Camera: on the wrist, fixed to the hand. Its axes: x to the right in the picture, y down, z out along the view.
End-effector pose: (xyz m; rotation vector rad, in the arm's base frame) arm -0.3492 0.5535 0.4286 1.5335 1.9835 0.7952
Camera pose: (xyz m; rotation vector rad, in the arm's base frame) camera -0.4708 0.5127 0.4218 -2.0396 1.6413 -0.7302
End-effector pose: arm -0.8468 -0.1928 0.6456 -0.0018 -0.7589 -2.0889
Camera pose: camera -0.8880 -0.1895 0.5240 -0.8170 0.0462 0.8886
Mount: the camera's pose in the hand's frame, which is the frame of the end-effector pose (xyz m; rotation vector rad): -0.0107 -0.0948 -0.0860 -0.1883 -0.1950 3.1163
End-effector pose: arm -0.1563 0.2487 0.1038 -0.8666 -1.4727 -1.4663
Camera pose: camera -0.2304 0.1579 0.0513 -1.5584 0.8368 0.9807
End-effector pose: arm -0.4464 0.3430 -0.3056 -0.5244 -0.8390 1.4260
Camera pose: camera -0.3192 0.3364 -0.2890 0.8355 -0.3378 -1.4510
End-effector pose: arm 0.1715 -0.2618 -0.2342 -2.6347 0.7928 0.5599
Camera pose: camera 0.2417 -0.2180 -0.1359 -0.7509 -2.4762 -0.6627
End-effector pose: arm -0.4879 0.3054 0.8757 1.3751 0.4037 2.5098
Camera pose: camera -0.5472 0.3795 0.7891 -0.3990 1.1262 -0.2335
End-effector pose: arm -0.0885 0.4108 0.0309 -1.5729 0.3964 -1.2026
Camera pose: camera -0.1957 0.4088 0.1017 0.2386 1.6011 1.4120
